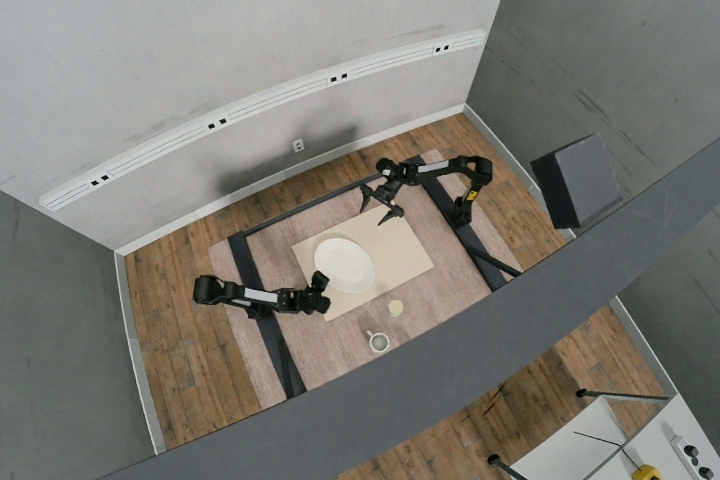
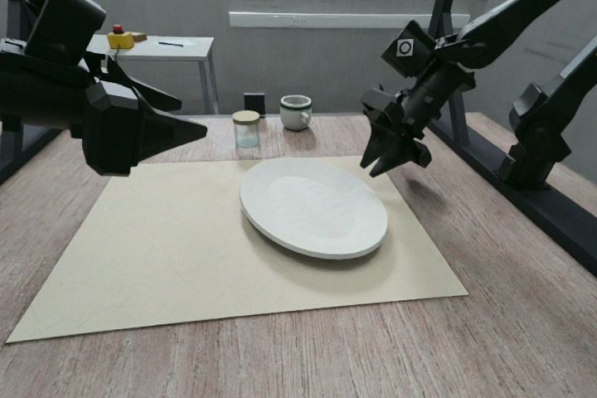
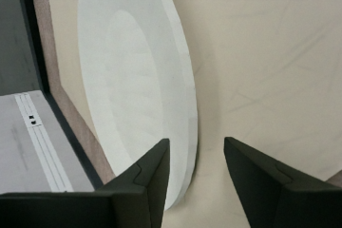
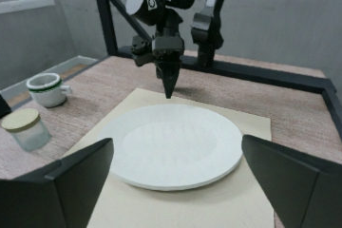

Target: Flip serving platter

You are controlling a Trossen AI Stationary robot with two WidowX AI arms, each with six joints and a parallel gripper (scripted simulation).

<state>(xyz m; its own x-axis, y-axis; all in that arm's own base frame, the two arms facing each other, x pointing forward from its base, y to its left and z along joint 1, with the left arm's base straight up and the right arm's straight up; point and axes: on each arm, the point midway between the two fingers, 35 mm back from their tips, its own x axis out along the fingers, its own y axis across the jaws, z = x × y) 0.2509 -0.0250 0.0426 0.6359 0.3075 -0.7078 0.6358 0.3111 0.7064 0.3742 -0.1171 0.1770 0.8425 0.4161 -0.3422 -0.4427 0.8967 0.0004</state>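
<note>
My left gripper is now 130 mm to the left of the white serving platter, 60 mm short of it and 50 mm above it. The rest, counted from my left hand: white mug: 280 mm behind, 110 mm to the right, 30 mm below; then lidded glass jar: 230 mm to the right, 190 mm behind, 20 mm below; then cream drying mat: 210 mm to the right, 70 mm below, 70 mm ahead.
Right now my right hand is 8 cm past the white serving platter, 17 cm to the right of it and 19 cm above it. From my right hand the other things lie so: white mug 42 cm behind, 18 cm to the left, 17 cm below; then lidded glass jar 33 cm behind, 7 cm to the left, 15 cm below; then cream drying mat 7 cm behind, 9 cm to the left, 20 cm below.
</note>
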